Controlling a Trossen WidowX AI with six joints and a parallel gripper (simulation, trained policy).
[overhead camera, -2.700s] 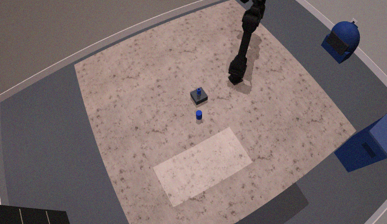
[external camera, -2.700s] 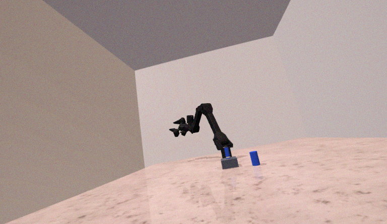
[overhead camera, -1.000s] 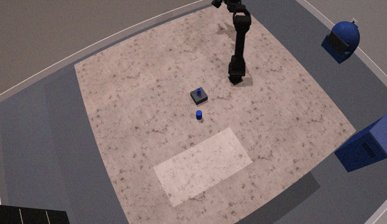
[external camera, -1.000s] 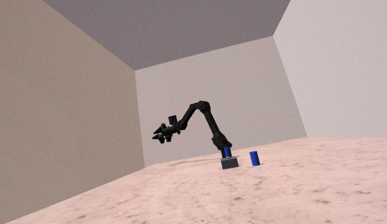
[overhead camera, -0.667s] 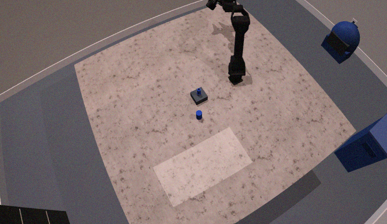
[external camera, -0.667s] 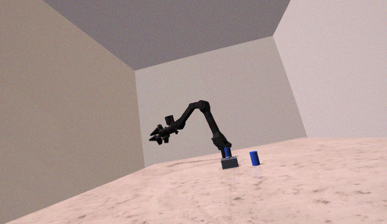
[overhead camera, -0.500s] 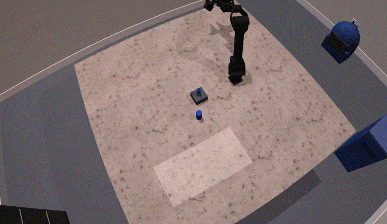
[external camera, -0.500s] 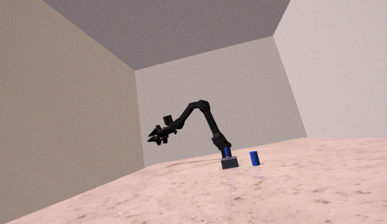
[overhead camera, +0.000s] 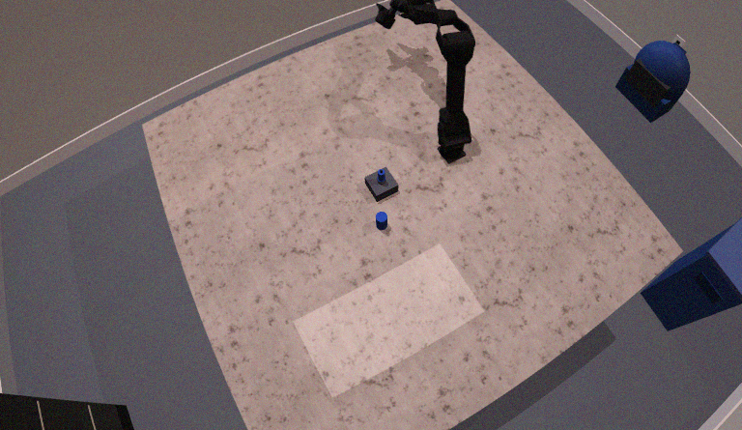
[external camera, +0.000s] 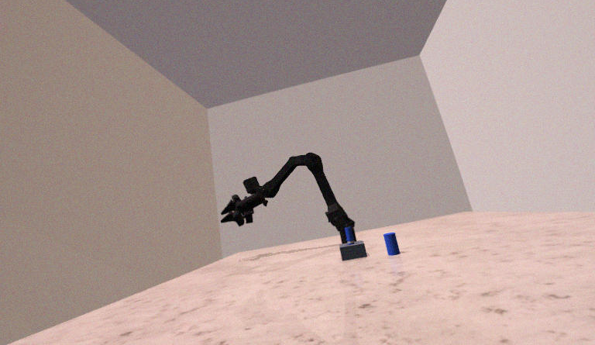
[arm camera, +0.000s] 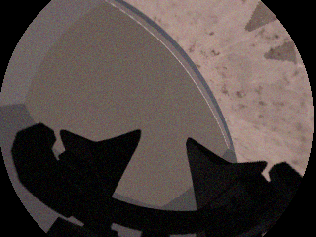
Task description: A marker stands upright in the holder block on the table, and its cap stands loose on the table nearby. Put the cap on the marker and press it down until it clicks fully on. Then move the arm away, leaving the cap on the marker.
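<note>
Now: gripper tip 65 cm to the right of the blue cap, 37 cm short of it and 17 cm above it. From my gripper tip the other things lie so: dark grey holder block 55 cm to the left, 31 cm ahead, 18 cm below.
</note>
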